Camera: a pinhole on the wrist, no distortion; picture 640 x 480 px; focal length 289.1 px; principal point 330.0 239.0 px. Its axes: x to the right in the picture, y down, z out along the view. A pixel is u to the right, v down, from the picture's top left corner.
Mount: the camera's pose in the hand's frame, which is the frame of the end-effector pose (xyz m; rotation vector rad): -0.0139 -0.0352 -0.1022 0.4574 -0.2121 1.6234
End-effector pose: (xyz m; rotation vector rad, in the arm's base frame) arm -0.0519 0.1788 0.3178 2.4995 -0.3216 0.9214
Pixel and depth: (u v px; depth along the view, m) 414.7 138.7 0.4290
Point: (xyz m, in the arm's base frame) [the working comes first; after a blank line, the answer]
In the camera's frame: 0.1257 -0.1488 0.4290

0.2996 0.0784 0.2099
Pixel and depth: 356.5 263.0 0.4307
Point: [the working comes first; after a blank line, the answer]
In the camera's frame: 0.0395 0.0358 0.4307

0.1975 0.1803 0.0661
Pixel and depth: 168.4 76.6 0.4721
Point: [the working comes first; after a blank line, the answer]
In the camera's frame: -0.2639 -0.2652 0.4721

0.4587 0.4493 0.2753
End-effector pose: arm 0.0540 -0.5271 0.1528 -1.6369 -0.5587 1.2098
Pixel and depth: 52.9 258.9 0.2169
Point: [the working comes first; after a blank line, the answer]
In the camera's frame: -0.2079 0.0149 0.2169

0.1092 -0.3816 0.4250
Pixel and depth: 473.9 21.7 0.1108
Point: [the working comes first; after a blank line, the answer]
In the camera's frame: 0.0552 -0.0833 0.1108

0.0825 -0.4474 0.1333
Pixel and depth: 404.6 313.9 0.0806
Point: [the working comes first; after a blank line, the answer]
In the camera's frame: 0.0208 0.0209 0.0806

0.0709 -0.5319 0.2085
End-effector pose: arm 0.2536 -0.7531 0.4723 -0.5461 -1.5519 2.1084
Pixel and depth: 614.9 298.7 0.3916
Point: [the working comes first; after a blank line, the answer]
In the camera's frame: 0.3859 0.0809 0.3916

0.0337 -1.1440 0.4505
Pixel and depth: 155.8 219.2 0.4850
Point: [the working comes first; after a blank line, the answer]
In the camera's frame: -0.2922 -0.0332 0.4850

0.1073 -0.7239 0.9979
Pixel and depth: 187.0 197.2 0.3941
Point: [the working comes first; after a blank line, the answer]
In the camera's frame: -0.1949 -0.0570 0.3941

0.1129 -0.7197 0.8629
